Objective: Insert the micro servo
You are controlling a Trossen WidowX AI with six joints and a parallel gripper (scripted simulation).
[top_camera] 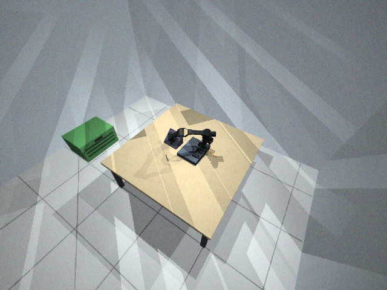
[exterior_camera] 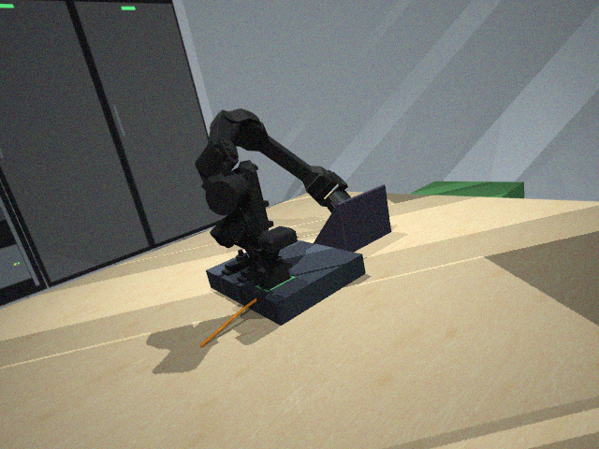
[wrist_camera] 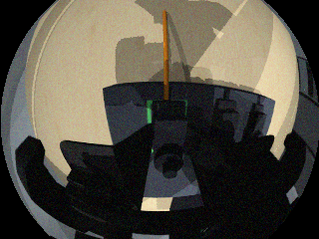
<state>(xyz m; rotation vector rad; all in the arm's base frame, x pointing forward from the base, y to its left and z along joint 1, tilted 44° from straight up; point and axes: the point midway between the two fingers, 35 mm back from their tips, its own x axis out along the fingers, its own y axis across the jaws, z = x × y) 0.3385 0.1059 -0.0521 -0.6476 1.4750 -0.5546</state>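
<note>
Right now my gripper tip is 12 cm past the dark robot deck, 8 cm to the left of it and 5 cm above it.
</note>
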